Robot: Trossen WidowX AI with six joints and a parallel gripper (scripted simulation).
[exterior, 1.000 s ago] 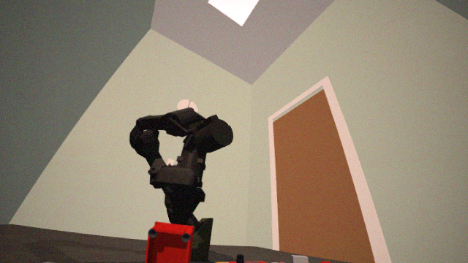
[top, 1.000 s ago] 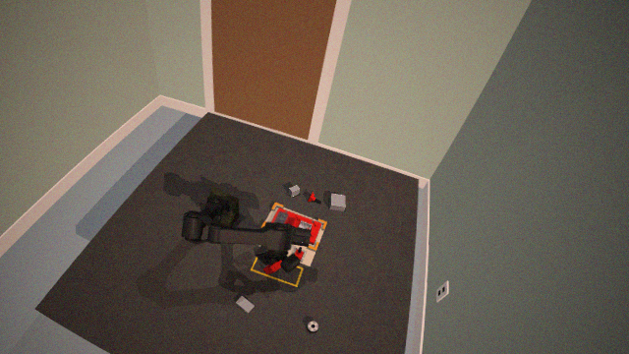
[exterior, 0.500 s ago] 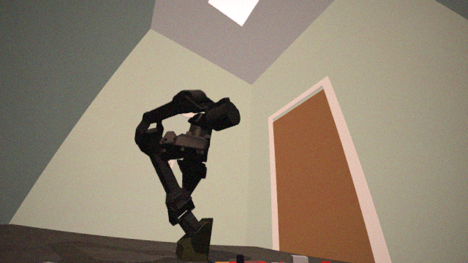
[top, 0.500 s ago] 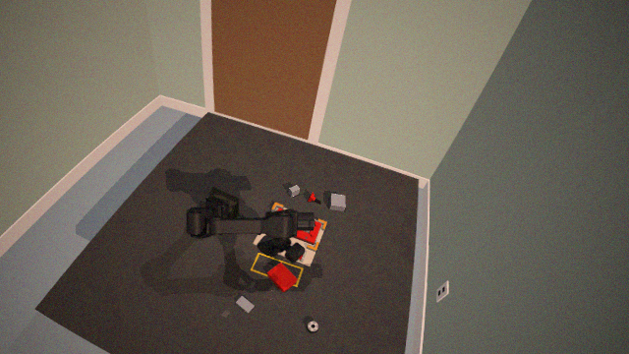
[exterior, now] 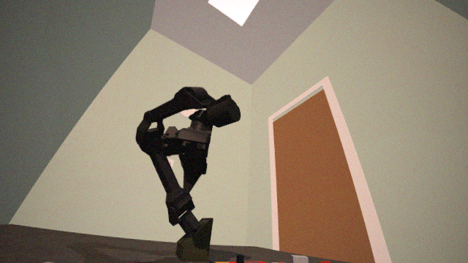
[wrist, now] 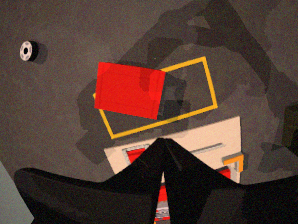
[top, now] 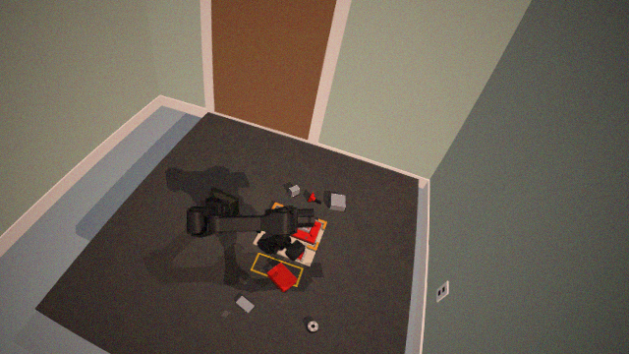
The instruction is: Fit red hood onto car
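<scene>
My gripper tip is 14 cm above the red hood, 4 cm short of it and 3 cm to the left of it. Round my gripper tip: small wheel (19 cm to the right, 19 cm ahead, 15 cm below); cream jig plate (19 cm to the left, 14 cm below, 3 cm ahead).
</scene>
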